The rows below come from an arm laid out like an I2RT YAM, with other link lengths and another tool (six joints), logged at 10 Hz.
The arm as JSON. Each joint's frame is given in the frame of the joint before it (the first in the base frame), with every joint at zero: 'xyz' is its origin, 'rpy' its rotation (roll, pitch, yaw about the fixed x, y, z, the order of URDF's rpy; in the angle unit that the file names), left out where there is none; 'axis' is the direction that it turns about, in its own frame. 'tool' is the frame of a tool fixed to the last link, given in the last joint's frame.
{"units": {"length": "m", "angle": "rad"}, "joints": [
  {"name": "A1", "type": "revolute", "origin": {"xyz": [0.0, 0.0, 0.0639]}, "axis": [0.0, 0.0, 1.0]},
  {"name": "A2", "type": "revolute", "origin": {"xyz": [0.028, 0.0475, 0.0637], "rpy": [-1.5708, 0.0, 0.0]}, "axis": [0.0, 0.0, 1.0]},
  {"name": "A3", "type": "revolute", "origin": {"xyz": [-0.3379, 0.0, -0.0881], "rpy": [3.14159, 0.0, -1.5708]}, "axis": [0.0, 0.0, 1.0]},
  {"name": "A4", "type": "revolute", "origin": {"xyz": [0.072, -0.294, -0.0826], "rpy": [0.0, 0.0, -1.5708]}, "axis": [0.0, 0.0, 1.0]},
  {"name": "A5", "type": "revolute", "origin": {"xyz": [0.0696, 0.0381, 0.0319], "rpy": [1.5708, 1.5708, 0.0]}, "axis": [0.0, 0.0, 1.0]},
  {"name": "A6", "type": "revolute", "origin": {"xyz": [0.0, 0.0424, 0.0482], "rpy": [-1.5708, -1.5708, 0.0]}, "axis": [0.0, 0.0, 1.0]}
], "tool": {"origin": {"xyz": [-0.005, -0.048, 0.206], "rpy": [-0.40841, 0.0, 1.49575]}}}
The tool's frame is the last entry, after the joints.
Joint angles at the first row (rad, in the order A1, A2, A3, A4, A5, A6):
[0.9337 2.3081 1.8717 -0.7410 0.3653 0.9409]
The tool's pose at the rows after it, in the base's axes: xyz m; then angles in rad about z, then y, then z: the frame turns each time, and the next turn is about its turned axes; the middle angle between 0 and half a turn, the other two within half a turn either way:
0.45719 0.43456 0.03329 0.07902 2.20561 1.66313
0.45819 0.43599 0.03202 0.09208 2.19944 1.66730
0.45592 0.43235 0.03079 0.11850 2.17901 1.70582
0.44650 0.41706 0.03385 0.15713 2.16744 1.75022
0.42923 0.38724 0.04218 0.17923 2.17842 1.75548
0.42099 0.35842 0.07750 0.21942 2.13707 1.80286
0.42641 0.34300 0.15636 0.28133 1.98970 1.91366
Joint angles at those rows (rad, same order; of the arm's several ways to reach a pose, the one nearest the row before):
[0.9337 2.3081 1.8713 -0.7399 0.3645 0.9310]
[0.9337 2.3039 1.8568 -0.7189 0.3626 0.9195]
[0.9302 2.2566 1.7626 -0.6334 0.3538 0.9150]
[0.9184 2.1654 1.6146 -0.5373 0.3267 0.8993]
[0.9020 2.0541 1.4700 -0.5007 0.3008 0.8715]
[0.8726 1.8969 1.3418 -0.4622 0.2756 0.8345]
[0.8387 1.6959 1.2671 -0.4019 0.2524 0.7967]

